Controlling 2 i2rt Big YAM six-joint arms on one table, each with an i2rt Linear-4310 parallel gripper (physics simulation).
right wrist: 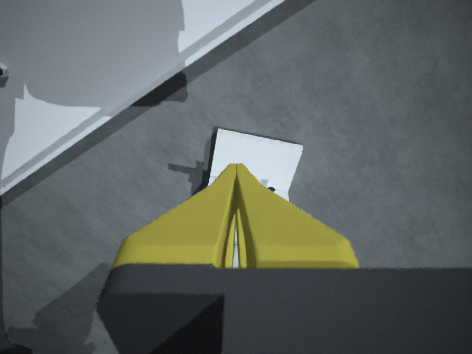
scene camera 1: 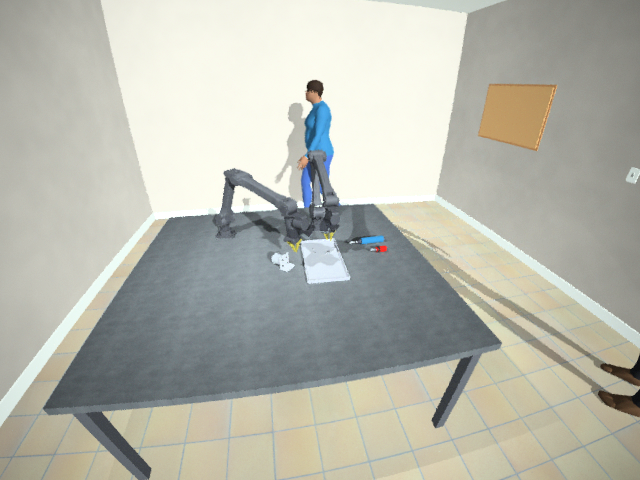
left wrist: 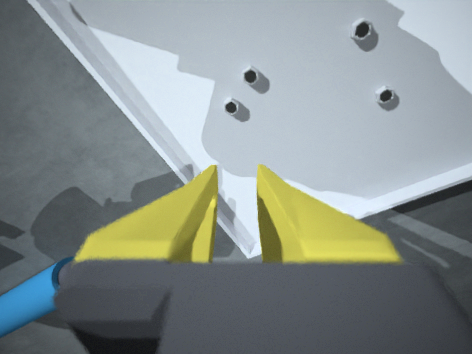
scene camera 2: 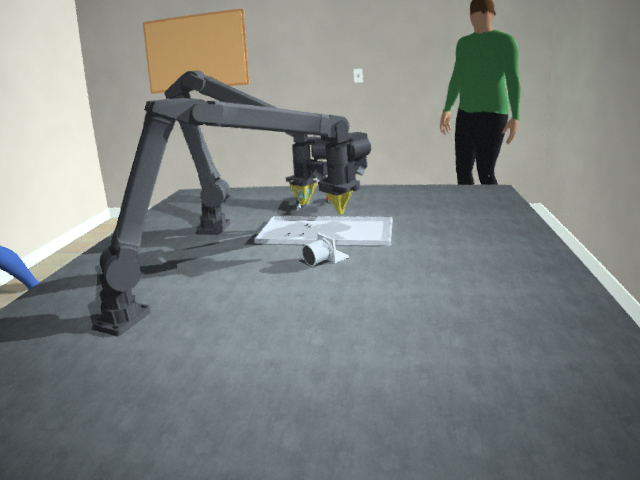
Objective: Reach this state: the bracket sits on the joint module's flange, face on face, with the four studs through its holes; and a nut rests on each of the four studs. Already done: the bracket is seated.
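Pixels of known places: left gripper, fingertip midpoint: [scene camera 1: 329,240] [left wrist: 237,176] [scene camera 2: 304,204]; right gripper, fingertip midpoint: [right wrist: 236,175] [scene camera 1: 295,251] [scene camera 2: 341,214]; left arm's base at its link origin: [scene camera 1: 316,228] [scene camera 2: 214,228]; right arm's base at its link origin: [scene camera 1: 226,235] [scene camera 2: 122,320].
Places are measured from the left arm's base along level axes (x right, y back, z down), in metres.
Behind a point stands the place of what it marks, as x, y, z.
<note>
The white joint module [scene camera 2: 316,252] {0.304, -0.423, -0.045} lies on its side on the table beside the tray, with the white bracket [right wrist: 256,159] {0.225, -0.464, -0.008} on its flange; it also shows in scene camera 1 [scene camera 1: 282,260] {0.256, -0.461, -0.052}. One dark stud [right wrist: 271,188] {0.250, -0.463, -0.018} shows beside my right fingers. My right gripper [right wrist: 236,175] {0.181, -0.477, -0.112} [scene camera 2: 341,205] {0.181, -0.477, -0.112} is shut and empty, right above the bracket. Several dark hex nuts [left wrist: 250,75] {-0.004, -0.345, -0.009} lie loose in the white tray [left wrist: 305,95] {0.021, -0.313, -0.004}. My left gripper [left wrist: 237,176] {-0.026, -0.325, -0.078} [scene camera 2: 304,195] {-0.026, -0.325, -0.078} hovers over the tray's near corner, fingers nearly together with nothing between them.
A blue-handled screwdriver [scene camera 1: 368,240] {-0.290, -0.277, -0.030} and a red-handled one [scene camera 1: 378,249] {-0.320, -0.382, -0.024} lie on the table next to the tray [scene camera 1: 324,260] {0.018, -0.422, -0.004}. A person in blue [scene camera 1: 316,139] stands behind the table, a person in green [scene camera 2: 483,98] at another side.
</note>
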